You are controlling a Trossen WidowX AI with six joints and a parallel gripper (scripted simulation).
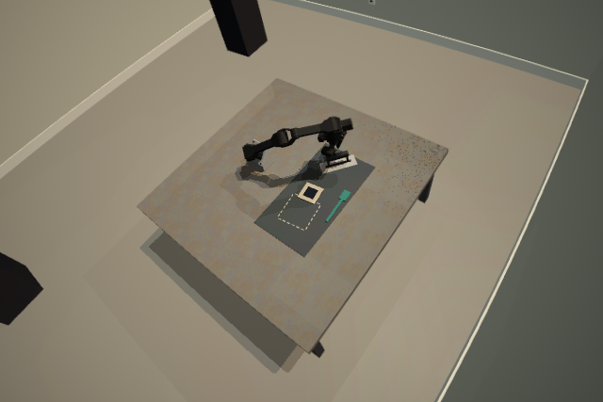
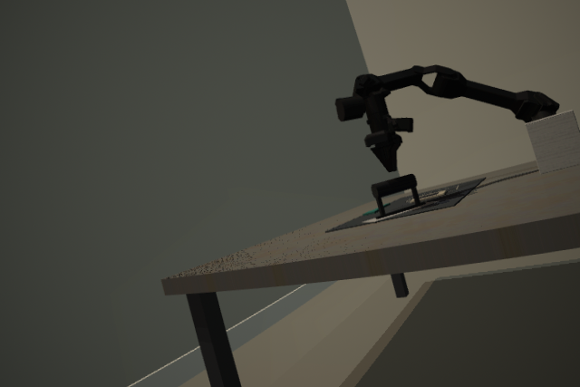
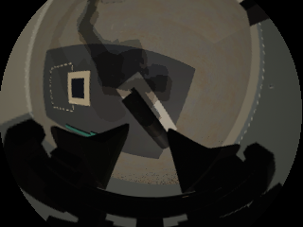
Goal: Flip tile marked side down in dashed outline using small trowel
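Now: gripper tip 1 cm past the black-handled float, 1 cm to the left of it and 7 cm above it. Round my gripper tip: dark mat 1 cm ahead, 23 cm to the right, 13 cm below; then green trowel 15 cm ahead, 21 cm to the right, 10 cm below; then cream tile 2 cm behind, 24 cm to the right, 10 cm below.
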